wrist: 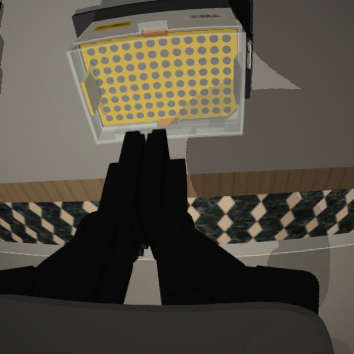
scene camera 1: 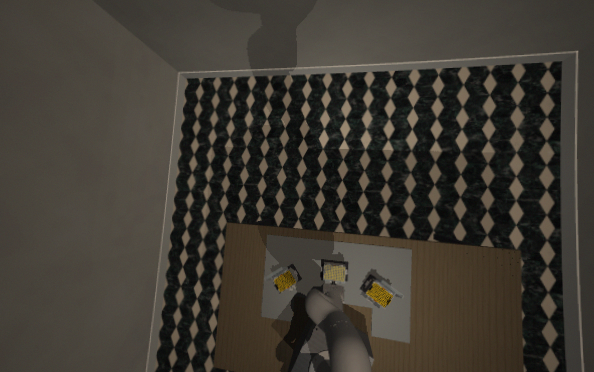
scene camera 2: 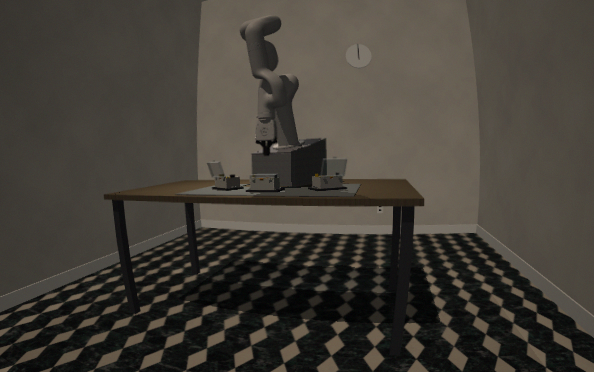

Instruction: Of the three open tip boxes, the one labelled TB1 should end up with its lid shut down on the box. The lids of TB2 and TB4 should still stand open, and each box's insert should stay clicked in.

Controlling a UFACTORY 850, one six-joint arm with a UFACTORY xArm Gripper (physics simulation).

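The middle box, TB1, has its clear lid lying down flat over a yellow insert. The insert looks level inside; its clips are too small to judge. Another box has its lid standing open, and so has a third box, with its lid upright. Their labels cannot be read; their yellow inserts sit inside. My gripper is shut and empty, above TB1 and apart from it. The arm hides it in scene camera 1.
The three boxes stand on a grey mat on a wooden table. The open-lidded boxes stand on either side of TB1. The arm's grey pedestal is behind the boxes in scene camera 2.
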